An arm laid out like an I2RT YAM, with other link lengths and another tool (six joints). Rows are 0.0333 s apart.
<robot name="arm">
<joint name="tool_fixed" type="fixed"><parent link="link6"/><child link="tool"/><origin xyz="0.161 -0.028 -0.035" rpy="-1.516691 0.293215 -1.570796"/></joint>
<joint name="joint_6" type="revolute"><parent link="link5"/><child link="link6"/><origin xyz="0.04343 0 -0.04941"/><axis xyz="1 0 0"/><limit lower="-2.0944" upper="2.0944"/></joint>
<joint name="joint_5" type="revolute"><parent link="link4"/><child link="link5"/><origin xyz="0.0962 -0.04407 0.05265"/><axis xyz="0 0 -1"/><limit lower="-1.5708" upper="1.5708"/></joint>
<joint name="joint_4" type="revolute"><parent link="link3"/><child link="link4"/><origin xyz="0.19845 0.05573 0.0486"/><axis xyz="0 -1 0"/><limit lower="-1.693" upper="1.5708"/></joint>
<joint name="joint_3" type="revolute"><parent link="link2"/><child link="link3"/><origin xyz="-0.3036 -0.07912 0"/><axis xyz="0 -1 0"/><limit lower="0" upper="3.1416"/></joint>
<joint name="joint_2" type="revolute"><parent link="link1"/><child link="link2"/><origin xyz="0.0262 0.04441 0.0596"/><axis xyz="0 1 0"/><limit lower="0" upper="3.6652"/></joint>
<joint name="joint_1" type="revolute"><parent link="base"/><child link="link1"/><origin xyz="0 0 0.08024"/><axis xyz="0 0 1"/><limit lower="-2.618" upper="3.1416"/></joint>
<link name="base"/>
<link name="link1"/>
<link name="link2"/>
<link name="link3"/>
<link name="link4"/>
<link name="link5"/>
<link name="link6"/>
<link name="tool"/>
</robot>
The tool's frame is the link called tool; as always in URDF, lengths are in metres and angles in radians.
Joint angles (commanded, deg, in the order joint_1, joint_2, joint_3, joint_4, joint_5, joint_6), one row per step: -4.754, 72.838, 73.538, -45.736, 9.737, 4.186; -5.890, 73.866, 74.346, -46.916, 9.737, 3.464; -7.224, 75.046, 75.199, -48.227, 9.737, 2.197; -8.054, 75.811, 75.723, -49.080, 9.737, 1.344; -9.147, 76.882, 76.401, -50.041, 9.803, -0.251; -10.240, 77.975, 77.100, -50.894, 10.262, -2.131; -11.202, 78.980, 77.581, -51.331, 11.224, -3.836; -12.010, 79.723, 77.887, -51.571, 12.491, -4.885; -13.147, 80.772, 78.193, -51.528, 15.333, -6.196; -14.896, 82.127, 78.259, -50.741, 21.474, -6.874; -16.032, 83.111, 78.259, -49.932, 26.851, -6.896; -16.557, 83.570, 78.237, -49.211, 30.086, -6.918; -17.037, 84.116, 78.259, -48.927, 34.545, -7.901; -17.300, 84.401, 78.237, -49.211, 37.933, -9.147; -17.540, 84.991, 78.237, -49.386, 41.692, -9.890; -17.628, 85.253, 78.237, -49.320, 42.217, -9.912; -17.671, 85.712, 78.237, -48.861, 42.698, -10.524; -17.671, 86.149, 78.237, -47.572, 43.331, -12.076; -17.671, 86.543, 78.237, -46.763, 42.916, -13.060; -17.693, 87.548, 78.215, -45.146, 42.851, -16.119
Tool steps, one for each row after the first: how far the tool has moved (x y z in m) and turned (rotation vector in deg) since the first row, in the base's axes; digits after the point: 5 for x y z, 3 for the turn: -0.00238, -0.00657, -0.00333, -0.353, 1.562, -0.626; -0.00540, -0.01446, -0.00729, -0.989, 3.496, -1.046; -0.00753, -0.01935, -0.01001, -1.381, 4.796, -1.245; -0.00973, -0.02635, -0.01324, -2.212, 6.551, -1.192; -0.01197, -0.03485, -0.01567, -3.466, 8.345, -1.167; -0.01393, -0.04428, -0.01744, -4.981, 9.925, -1.456; -0.01648, -0.05334, -0.01830, -6.347, 11.143, -2.274; -0.02099, -0.06930, -0.01800, -8.951, 12.843, -4.236; -0.03159, -0.09746, -0.01412, -13.505, 15.032, -9.431; -0.04127, -0.11828, -0.00867, -17.239, 16.553, -14.028; -0.04645, -0.12951, -0.00375, -19.554, 17.138, -16.692; -0.05562, -0.14264, 0.00342, -23.183, 18.938, -19.305; -0.06444, -0.15099, 0.00916, -26.138, 20.993, -20.710; -0.07300, -0.15930, 0.01486, -29.086, 23.107, -22.630; -0.07379, -0.16079, 0.01494, -29.442, 23.464, -22.981; -0.07245, -0.16283, 0.01502, -30.064, 23.925, -22.883; -0.06840, -0.16619, 0.01764, -31.309, 24.102, -22.419; -0.06382, -0.16706, 0.01677, -31.511, 24.123, -21.553; -0.05587, -0.17068, 0.01626, -32.945, 25.195, -19.471
